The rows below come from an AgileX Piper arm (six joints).
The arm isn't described. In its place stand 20 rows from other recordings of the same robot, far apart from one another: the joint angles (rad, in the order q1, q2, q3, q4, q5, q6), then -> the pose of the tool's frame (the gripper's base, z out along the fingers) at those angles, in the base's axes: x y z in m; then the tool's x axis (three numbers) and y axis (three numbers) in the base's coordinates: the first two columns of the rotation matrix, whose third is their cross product.
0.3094, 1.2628, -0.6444, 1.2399, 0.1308, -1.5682 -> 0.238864 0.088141 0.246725 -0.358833 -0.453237 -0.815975 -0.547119 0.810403 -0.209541
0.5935, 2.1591, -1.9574, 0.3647, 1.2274, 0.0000 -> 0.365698 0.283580 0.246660 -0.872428 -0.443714 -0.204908 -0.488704 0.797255 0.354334
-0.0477, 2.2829, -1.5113, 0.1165, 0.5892, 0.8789 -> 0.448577 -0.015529 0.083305 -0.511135 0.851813 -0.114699 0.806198 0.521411 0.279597
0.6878, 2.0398, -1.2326, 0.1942, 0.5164, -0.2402 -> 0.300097 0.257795 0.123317 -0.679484 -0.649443 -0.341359 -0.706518 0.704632 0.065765
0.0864, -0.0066, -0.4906, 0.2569, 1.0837, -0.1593 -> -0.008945 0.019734 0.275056 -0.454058 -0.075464 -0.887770 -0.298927 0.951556 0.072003
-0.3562, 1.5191, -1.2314, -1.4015, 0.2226, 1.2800 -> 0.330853 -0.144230 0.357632 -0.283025 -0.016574 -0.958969 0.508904 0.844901 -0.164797
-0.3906, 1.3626, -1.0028, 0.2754, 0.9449, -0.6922 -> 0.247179 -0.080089 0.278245 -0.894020 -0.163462 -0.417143 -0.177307 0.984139 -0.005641
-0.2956, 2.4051, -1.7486, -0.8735, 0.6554, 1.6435 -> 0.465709 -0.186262 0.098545 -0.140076 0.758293 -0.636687 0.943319 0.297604 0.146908
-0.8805, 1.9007, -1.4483, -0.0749, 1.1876, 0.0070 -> 0.231884 -0.290706 0.217882 -0.652718 0.757399 -0.017509 0.756466 0.650300 -0.069774
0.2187, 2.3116, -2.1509, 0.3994, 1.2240, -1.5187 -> 0.476797 0.140063 0.227937 0.121438 -0.908454 -0.399955 -0.974354 -0.032198 -0.222707
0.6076, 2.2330, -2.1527, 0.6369, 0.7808, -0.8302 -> 0.404921 0.327958 0.294639 -0.209204 -0.521009 -0.827516 -0.914068 0.404861 -0.023817
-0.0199, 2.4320, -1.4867, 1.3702, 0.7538, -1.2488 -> 0.455109 0.051987 0.044041 -0.878818 0.054588 -0.474025 -0.279357 0.746516 0.603882
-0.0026, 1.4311, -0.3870, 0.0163, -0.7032, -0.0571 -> 0.249412 -0.001608 0.192883 -0.251368 -0.043996 -0.966891 0.001580 0.998946 -0.045865
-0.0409, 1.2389, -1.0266, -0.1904, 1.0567, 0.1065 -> 0.229911 -0.024417 0.310318 -0.920199 0.049508 -0.388307 0.115024 0.982376 -0.147331
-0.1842, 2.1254, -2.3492, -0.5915, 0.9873, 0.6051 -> 0.464673 -0.129649 0.395725 -0.393593 0.296646 -0.870107 0.661059 0.749063 -0.043652
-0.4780, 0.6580, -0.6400, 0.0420, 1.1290, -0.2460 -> 0.084434 -0.039853 0.286220 -0.854483 0.188268 -0.484162 0.256658 0.963319 -0.078379
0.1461, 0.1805, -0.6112, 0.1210, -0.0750, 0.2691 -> 0.011591 0.000874 0.405728 0.458449 0.451505 -0.765485 -0.337674 0.885233 0.319904
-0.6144, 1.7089, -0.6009, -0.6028, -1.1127, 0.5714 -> 0.276128 -0.138176 0.195950 0.030394 0.265655 -0.963589 0.075472 0.960672 0.267232
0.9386, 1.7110, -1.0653, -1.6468, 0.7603, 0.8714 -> 0.263439 0.253832 0.252098 -0.028041 -0.923755 -0.381956 -0.356528 0.366218 -0.859519
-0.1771, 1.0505, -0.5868, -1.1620, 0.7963, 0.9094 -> 0.170667 -0.091178 0.268039 -0.739932 0.050674 -0.670770 0.523991 0.668711 -0.527502
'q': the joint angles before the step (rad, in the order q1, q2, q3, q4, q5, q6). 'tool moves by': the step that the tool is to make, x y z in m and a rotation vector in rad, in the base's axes. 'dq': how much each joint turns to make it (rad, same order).
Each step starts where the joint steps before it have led.
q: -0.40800 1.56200 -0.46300 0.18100 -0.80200 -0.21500
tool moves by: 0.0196 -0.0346 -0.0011 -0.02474 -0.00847 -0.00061
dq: -0.10713 0.10507 -0.12115 -0.14018 0.00208 0.05810
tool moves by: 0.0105 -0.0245 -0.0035 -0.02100 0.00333 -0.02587
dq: -0.05579 0.07268 -0.08071 -0.03571 0.00003 -0.00016
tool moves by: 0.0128 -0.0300 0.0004 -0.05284 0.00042 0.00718
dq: -0.06792 0.07727 -0.11028 -0.09290 0.00302 0.00896
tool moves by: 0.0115 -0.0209 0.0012 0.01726 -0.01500 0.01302
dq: -0.03922 0.05382 -0.09576 -0.08330 0.03392 0.07717
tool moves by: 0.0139 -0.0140 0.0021 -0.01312 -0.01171 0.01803
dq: -0.01209 0.04906 -0.08805 -0.04713 0.01798 0.03008
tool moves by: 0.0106 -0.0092 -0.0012 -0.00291 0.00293 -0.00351
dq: 0.00006 0.03923 -0.06311 0.00010 0.02489 -0.00009
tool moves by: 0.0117 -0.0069 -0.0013 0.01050 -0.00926 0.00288
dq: 0.00501 0.03899 -0.06194 -0.00497 0.01995 0.02098
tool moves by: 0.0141 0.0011 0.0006 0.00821 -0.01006 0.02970
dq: 0.01999 0.02789 -0.05194 -0.02302 0.01706 0.03202
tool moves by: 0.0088 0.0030 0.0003 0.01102 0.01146 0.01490
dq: 0.01819 0.01105 -0.02908 -0.00572 0.03305 0.01182
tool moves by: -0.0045 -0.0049 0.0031 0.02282 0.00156 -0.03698
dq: -0.01010 -0.01183 -0.00019 0.03183 0.02801 -0.00088
